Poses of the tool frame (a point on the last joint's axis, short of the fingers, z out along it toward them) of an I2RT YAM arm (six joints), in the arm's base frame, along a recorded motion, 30 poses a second.
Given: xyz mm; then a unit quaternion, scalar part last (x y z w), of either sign.
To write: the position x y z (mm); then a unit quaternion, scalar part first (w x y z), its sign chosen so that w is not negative. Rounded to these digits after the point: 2 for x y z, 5 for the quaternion.
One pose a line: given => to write
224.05 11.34 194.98 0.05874 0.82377 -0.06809 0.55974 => 224.05 11.34 194.98 0.55974 0.05874 0.82377 -0.06809
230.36 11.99 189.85 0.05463 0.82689 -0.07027 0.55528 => 230.36 11.99 189.85 0.55528 0.05463 0.82689 -0.07027
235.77 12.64 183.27 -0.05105 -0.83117 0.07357 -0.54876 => 235.77 12.64 183.27 0.54876 0.05105 0.83117 -0.07357
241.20 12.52 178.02 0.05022 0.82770 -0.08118 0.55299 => 241.20 12.52 178.02 0.55299 0.05022 0.82770 -0.08118
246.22 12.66 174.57 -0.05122 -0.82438 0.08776 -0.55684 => 246.22 12.66 174.57 0.55684 0.05122 0.82438 -0.08776
